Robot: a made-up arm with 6 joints. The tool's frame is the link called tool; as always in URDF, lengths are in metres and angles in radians. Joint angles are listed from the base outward.
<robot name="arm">
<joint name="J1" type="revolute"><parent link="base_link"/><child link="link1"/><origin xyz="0 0 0.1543"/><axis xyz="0 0 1"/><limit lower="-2.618" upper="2.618"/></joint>
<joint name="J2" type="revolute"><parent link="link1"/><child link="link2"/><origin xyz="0 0 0"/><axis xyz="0.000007 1 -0.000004"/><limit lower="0" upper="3.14"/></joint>
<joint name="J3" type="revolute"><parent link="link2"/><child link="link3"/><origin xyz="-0.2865 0 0.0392"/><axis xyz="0.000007 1 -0.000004"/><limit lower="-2.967" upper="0"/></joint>
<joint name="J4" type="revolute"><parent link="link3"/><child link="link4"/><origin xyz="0.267 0 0.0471"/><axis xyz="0.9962 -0.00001 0.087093"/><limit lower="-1.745" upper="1.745"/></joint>
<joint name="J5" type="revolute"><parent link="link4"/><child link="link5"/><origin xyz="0 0 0"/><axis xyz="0.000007 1 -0.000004"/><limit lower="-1.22" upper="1.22"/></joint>
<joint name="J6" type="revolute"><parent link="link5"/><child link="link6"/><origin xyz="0.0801 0 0.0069"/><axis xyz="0.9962 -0.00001 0.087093"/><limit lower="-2.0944" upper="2.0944"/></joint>
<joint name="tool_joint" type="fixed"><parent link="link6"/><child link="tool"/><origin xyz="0 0 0" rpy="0 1.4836 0"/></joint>
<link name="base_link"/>
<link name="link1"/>
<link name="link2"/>
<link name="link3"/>
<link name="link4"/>
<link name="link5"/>
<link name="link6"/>
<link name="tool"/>
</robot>
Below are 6 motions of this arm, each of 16 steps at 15 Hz.
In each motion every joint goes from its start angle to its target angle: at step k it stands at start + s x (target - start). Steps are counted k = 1, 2, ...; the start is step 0. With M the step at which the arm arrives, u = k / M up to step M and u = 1 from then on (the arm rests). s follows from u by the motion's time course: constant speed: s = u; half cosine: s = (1 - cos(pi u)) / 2; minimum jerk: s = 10 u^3 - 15 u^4 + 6 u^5.
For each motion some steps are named. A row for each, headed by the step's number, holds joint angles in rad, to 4 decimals.
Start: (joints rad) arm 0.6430 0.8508 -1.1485 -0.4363 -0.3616 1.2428
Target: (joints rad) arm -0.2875 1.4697 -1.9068 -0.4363 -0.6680 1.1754
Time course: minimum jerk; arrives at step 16
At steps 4, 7, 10, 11, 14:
4: 0.5467 0.9149 -1.2270 -0.4363 -0.3933 1.2358
7: 0.2857 1.0885 -1.4397 -0.4363 -0.4793 1.2169
10: -0.0314 1.2994 -1.6981 -0.4363 -0.5837 1.1939
11: -0.1200 1.3583 -1.7703 -0.4363 -0.6128 1.1875
14: -0.2726 1.4598 -1.8946 -0.4363 -0.6631 1.1765

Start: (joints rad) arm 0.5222 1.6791 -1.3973 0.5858 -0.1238 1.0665
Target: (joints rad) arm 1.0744 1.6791 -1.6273 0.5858 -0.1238 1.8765
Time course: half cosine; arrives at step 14
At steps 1, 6, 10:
1: 0.5291 1.6791 -1.4002 0.5858 -0.1238 1.0767
6: 0.7369 1.6791 -1.4867 0.5858 -0.1238 1.3814
10: 0.9704 1.6791 -1.5840 0.5858 -0.1238 1.7240

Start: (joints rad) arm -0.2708 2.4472 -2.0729 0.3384 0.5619 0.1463
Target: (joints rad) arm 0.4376 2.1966 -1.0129 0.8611 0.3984 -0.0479
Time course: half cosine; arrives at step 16
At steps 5, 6, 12, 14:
5: -0.1134 2.3915 -1.8374 0.4546 0.5256 0.1031
6: -0.0521 2.3699 -1.7457 0.4997 0.5114 0.0864
12: 0.3339 2.2333 -1.1681 0.7846 0.4223 -0.0195
14: 0.4106 2.2061 -1.0532 0.8412 0.4046 -0.0405

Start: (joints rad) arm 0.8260 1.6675 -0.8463 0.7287 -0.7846 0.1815
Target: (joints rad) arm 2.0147 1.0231 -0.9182 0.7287 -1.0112 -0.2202
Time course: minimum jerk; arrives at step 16
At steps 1, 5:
1: 0.8286 1.6661 -0.8465 0.7287 -0.7851 0.1806
5: 1.0400 1.5515 -0.8592 0.7287 -0.8254 0.1092

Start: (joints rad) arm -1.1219 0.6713 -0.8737 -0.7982 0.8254 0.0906
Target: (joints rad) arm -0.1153 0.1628 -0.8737 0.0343 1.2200 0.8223
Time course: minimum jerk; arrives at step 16
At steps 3, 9, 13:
3: -1.0728 0.6465 -0.8737 -0.7576 0.8446 0.1263
9: -0.5019 0.3581 -0.8737 -0.2854 1.0685 0.5413
13: -0.1644 0.1876 -0.8737 -0.0063 1.2008 0.7866

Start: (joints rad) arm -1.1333 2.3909 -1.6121 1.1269 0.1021 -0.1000
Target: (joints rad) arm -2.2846 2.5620 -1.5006 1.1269 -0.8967 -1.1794
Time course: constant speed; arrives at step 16
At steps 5, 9, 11, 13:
5: -1.4931 2.4444 -1.5773 1.1269 -0.2100 -0.4373
9: -1.7809 2.4871 -1.5494 1.1269 -0.4597 -0.7072
11: -1.9248 2.5085 -1.5354 1.1269 -0.5846 -0.8421
13: -2.0687 2.5299 -1.5215 1.1269 -0.7094 -0.9770

